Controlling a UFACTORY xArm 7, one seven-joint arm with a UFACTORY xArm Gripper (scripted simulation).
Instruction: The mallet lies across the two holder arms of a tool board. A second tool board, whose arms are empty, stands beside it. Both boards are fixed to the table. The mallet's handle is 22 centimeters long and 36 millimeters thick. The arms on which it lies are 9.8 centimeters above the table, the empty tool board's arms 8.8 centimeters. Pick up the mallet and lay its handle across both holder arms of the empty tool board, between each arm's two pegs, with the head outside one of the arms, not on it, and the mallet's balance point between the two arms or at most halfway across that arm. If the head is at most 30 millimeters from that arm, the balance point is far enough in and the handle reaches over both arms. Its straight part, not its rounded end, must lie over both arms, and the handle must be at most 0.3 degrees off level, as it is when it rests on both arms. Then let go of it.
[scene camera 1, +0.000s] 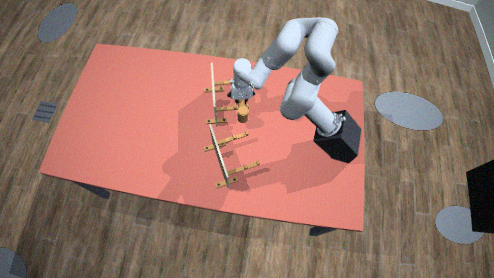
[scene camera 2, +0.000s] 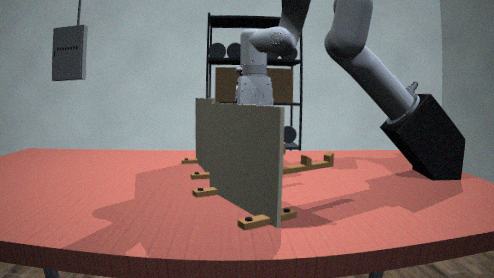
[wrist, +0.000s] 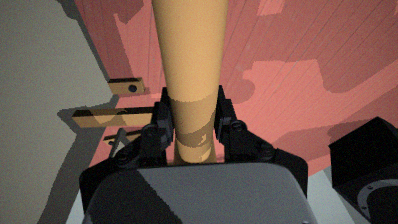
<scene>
In view: my gripper (wrist: 192, 98), a tool board (scene camera 2: 202, 104) and a tool board (scene camera 2: 246, 142).
</scene>
